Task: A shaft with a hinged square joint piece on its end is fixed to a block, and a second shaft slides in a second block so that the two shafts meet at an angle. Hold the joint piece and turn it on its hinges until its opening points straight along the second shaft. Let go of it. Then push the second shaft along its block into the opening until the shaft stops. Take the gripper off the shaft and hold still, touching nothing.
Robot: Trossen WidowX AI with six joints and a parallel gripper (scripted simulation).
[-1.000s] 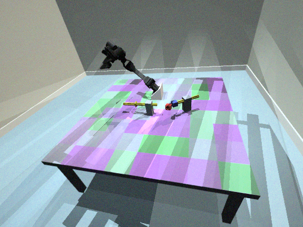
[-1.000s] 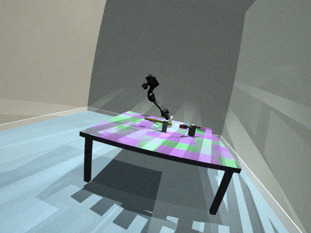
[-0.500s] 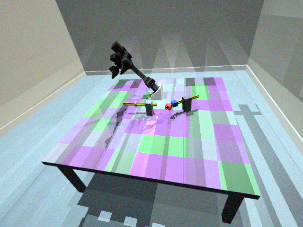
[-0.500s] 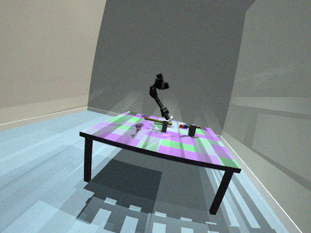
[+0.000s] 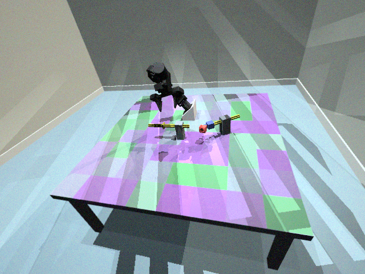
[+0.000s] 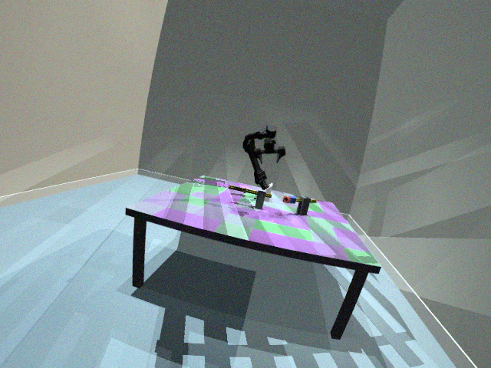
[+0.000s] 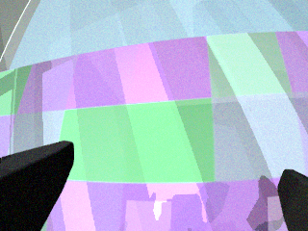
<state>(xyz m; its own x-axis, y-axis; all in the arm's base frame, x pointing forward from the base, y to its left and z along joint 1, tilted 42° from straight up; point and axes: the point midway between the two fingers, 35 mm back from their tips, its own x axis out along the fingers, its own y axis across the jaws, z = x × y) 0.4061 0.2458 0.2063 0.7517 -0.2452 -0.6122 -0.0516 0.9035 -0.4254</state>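
My gripper tip is now 230 mm above the joint piece, 180 mm past it and 140 mm to the right of it.
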